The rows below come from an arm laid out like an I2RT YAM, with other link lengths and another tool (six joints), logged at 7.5 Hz.
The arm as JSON. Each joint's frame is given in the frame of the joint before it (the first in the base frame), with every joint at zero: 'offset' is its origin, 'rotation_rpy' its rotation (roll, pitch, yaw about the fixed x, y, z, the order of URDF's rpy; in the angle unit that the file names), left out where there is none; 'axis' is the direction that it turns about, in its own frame. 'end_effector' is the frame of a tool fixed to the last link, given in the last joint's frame.
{
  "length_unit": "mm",
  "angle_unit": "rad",
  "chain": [
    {
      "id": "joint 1",
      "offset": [
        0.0,
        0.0,
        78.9
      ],
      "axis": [
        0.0,
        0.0,
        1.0
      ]
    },
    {
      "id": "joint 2",
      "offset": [
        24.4,
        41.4,
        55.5
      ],
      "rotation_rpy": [
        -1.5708,
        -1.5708,
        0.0
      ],
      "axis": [
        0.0,
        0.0,
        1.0
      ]
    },
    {
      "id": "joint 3",
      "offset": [
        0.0,
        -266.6,
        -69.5
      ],
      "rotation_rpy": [
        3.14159,
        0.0,
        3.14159
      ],
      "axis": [
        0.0,
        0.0,
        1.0
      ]
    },
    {
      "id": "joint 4",
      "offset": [
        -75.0,
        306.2,
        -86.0
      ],
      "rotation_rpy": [
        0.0,
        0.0,
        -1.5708
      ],
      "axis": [
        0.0,
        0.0,
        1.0
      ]
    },
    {
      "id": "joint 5",
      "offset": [
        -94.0,
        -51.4,
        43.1
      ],
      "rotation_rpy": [
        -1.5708,
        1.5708,
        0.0
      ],
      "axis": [
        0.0,
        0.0,
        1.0
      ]
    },
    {
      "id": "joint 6",
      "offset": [
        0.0,
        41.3,
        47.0
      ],
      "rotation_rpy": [
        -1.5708,
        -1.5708,
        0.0
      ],
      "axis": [
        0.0,
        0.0,
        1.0
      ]
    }
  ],
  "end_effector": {
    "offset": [
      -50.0,
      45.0,
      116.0
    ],
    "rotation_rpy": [
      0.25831,
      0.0,
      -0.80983
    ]
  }
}
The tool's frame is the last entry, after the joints.
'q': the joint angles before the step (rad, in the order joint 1, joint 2, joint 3, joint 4, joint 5, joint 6). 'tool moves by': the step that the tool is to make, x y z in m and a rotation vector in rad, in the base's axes. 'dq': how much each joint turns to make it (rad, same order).
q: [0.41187, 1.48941, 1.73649, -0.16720, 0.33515, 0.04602]
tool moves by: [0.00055, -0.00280, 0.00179, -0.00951, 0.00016, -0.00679]
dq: [-0.00608, 0.00143, 0.00995, -0.00942, 0.00002, -0.00920]
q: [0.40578, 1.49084, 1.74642, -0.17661, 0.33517, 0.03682]
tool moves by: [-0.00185, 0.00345, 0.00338, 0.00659, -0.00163, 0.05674]
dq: [-0.01267, 0.00316, 0.01270, -0.00886, -0.06876, 0.01143]
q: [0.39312, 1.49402, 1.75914, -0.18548, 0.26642, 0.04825]
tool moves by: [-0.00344, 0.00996, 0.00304, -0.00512, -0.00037, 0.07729]
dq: [-0.00541, 0.01034, 0.02239, -0.01403, -0.08283, 0.00168]
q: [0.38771, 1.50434, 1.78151, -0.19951, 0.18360, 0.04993]
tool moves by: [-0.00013, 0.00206, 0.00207, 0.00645, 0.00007, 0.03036]
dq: [-0.00650, 0.00750, 0.01261, -0.00423, -0.03628, 0.00899]
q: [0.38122, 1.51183, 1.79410, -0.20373, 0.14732, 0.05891]
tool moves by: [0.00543, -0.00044, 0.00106, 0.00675, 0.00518, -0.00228]
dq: [-0.00405, 0.02015, 0.02507, -0.00846, -0.00113, 0.00839]
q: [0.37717, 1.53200, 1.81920, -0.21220, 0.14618, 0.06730]
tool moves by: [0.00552, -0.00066, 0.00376, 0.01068, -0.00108, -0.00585]
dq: [-0.00287, 0.02428, 0.03280, -0.00498, 0.00370, 0.00938]
